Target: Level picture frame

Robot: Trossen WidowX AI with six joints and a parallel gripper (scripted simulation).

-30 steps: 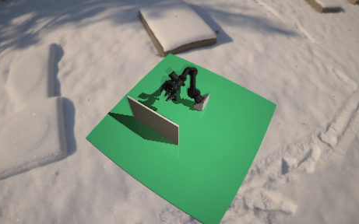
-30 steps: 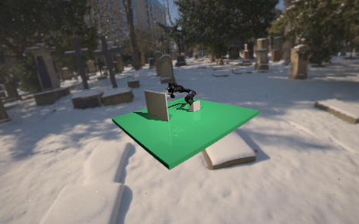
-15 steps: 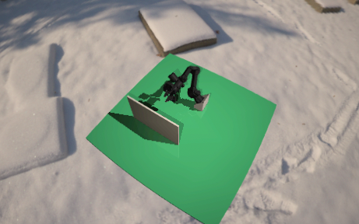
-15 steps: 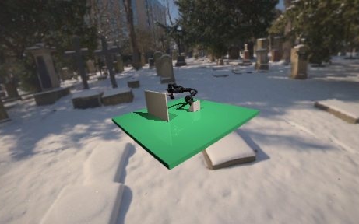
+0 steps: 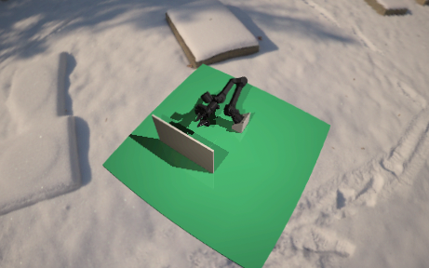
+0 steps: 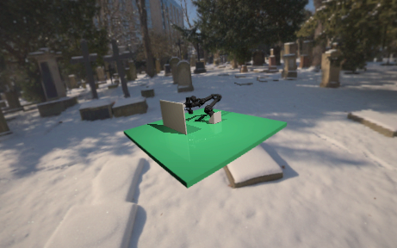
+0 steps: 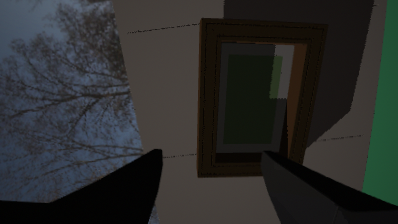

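My gripper tip is 130 mm short of the picture frame, 10 mm to the right of it and 50 mm above it. The rest, counted from my gripper tip: wall panel 140 mm ahead, 60 mm below.
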